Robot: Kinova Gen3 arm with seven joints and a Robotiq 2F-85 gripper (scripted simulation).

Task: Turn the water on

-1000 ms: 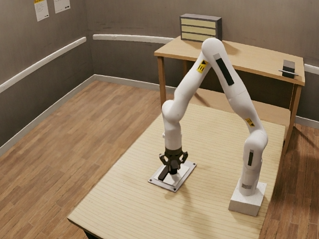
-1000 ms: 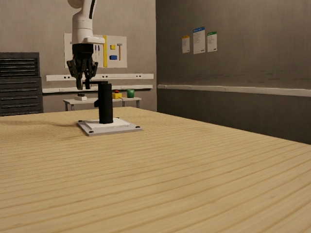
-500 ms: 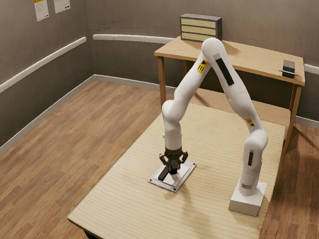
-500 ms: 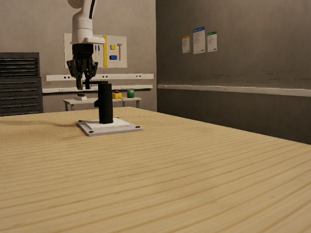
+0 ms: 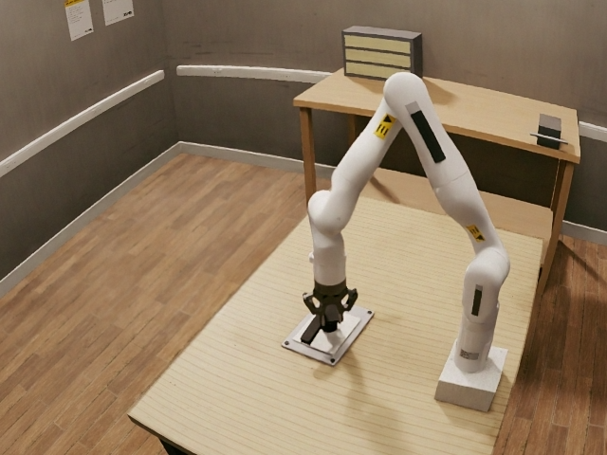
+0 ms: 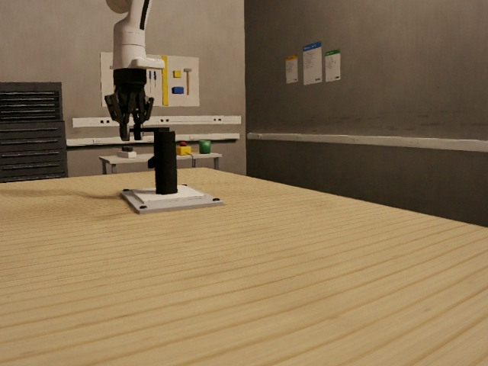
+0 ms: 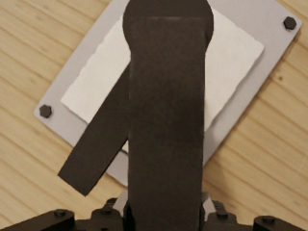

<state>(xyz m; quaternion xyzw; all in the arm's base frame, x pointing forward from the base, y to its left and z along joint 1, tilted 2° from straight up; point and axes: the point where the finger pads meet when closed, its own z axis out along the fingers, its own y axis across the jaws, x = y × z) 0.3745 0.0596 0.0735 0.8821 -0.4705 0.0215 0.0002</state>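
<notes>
Now: hand 3 cm to the left of the flat lever, 2 cm short of it and 1 cm below it. Round my hand: tap (6 cm to the right, 5 cm below, 4 cm ahead).
</notes>
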